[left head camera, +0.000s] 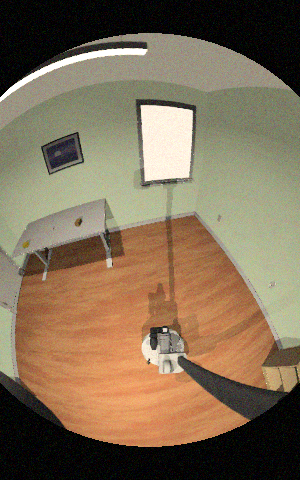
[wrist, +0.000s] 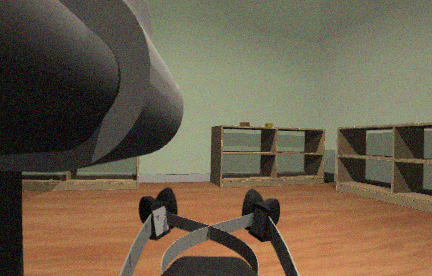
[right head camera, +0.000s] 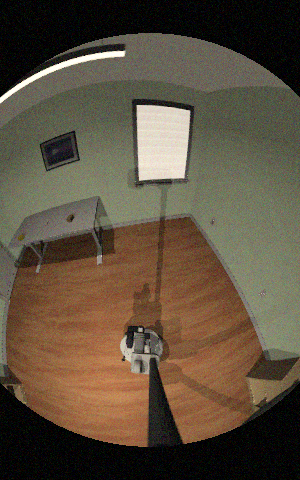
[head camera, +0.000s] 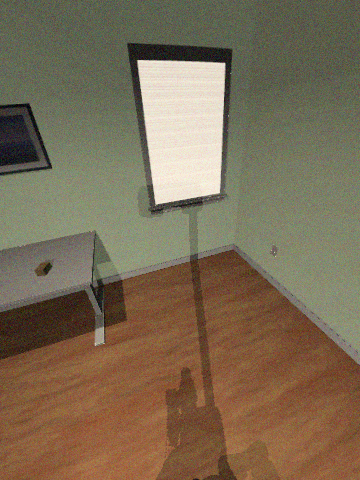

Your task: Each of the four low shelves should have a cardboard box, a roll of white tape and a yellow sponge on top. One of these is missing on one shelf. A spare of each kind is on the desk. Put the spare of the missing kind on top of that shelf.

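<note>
The grey desk stands against the far wall on the left. On it a brown cardboard box lies toward the right end, a yellow sponge at the left end, and a tiny pale spot between them, likely the tape. In the wrist view a low shelf bears a box and a sponge; tape cannot be made out there. Other low shelves stand left and right. My gripper is open and empty, far from the desk.
Part of a low shelf shows at the lower right of the side head views. Wooden floor lies between my base and the desk. A door is at the left edge.
</note>
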